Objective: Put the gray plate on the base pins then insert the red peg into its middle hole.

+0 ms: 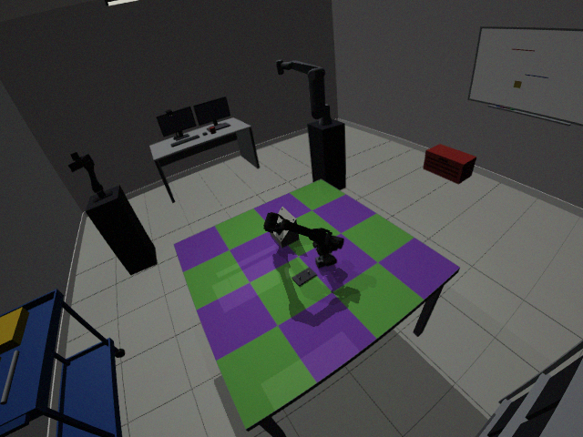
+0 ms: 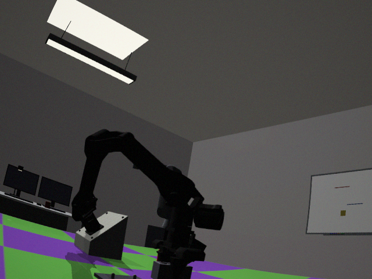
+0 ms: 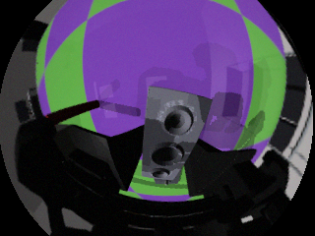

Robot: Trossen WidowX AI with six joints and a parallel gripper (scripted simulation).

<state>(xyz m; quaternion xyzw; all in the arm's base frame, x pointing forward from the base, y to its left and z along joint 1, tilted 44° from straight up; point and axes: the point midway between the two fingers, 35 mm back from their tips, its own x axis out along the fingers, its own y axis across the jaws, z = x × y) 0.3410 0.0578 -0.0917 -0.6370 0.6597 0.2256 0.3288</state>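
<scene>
Now: gripper tip 14 cm to the left of the dark base and 1 cm short of it. Also, from my gripper tip: gray plate: 3 cm above; then red peg: 12 cm behind, 3 cm to the left, 3 cm above.
</scene>
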